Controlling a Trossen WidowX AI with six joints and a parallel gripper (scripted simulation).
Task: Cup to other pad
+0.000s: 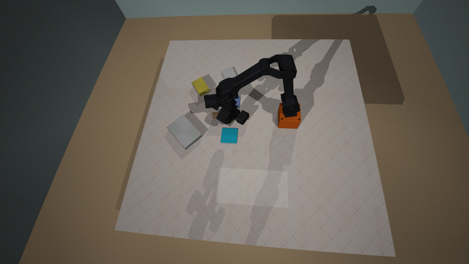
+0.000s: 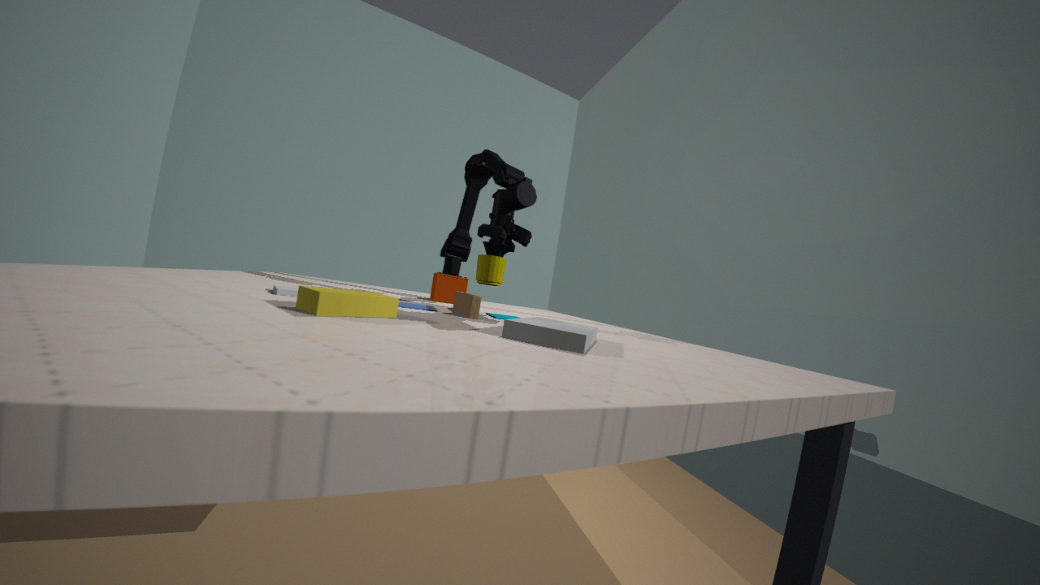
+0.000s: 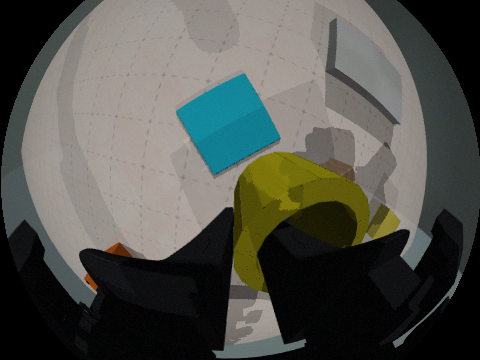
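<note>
Right now my gripper tip is 30 mm short of the teal pad, 40 mm to the right of it and 120 mm above it. Round my gripper tip: grey block: 280 mm ahead, 10 mm to the right, 100 mm below; then wooden bar: 10 mm ahead, 70 mm to the right, 100 mm below; then cup: 20 mm ahead, 20 mm to the right.
</note>
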